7 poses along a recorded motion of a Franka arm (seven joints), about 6.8 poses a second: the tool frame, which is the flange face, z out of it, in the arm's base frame.
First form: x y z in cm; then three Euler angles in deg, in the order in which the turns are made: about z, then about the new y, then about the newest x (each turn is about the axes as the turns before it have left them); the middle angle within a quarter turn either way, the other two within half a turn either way.
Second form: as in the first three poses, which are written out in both.
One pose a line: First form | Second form
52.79 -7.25 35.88 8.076 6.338 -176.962 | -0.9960 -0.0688 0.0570 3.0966 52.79 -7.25 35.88
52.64 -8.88 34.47 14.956 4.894 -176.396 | -0.9906 -0.1287 0.0464 3.0904 52.64 -8.88 34.47
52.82 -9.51 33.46 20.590 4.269 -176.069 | -0.9832 -0.1773 0.0428 3.0874 52.82 -9.51 33.46
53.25 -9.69 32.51 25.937 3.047 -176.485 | -0.9742 -0.2235 0.0328 3.0938 53.25 -9.69 32.51
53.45 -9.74 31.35 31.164 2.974 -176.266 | -0.9629 -0.2676 0.0337 3.0928 53.45 -9.74 31.35
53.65 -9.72 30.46 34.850 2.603 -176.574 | -0.9539 -0.2987 0.0306 3.0982 53.65 -9.72 30.46
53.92 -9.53 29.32 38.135 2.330 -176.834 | -0.9449 -0.3260 0.0282 3.1027 53.92 -9.53 29.32
